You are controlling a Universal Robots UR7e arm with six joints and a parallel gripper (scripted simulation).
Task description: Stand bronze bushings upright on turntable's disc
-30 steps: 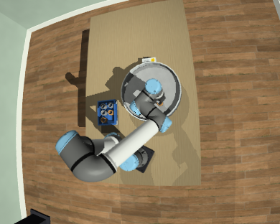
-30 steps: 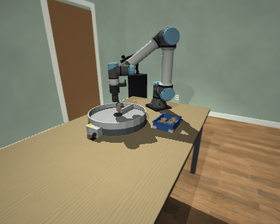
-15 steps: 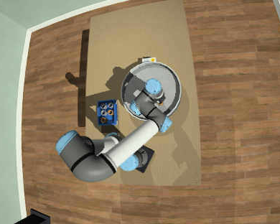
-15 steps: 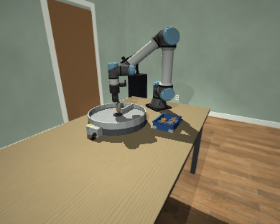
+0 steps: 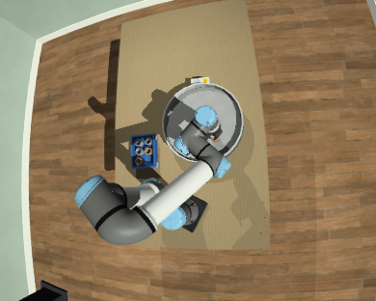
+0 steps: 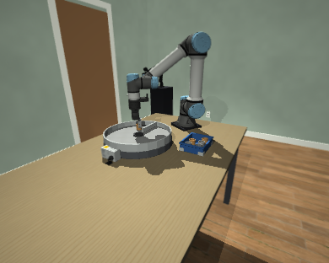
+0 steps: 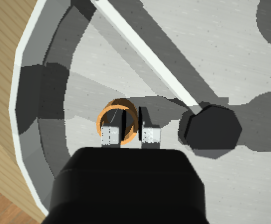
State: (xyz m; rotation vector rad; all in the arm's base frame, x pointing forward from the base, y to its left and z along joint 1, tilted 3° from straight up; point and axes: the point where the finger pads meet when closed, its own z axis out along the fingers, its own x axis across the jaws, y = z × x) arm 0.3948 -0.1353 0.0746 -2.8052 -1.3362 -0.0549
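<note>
The blue crate lies 90 mm behind my hand, 390 mm to the left of it and 70 mm below it. The rest, counted from my hand: turntable: 70 mm ahead, 60 mm to the left, 40 mm below.
</note>
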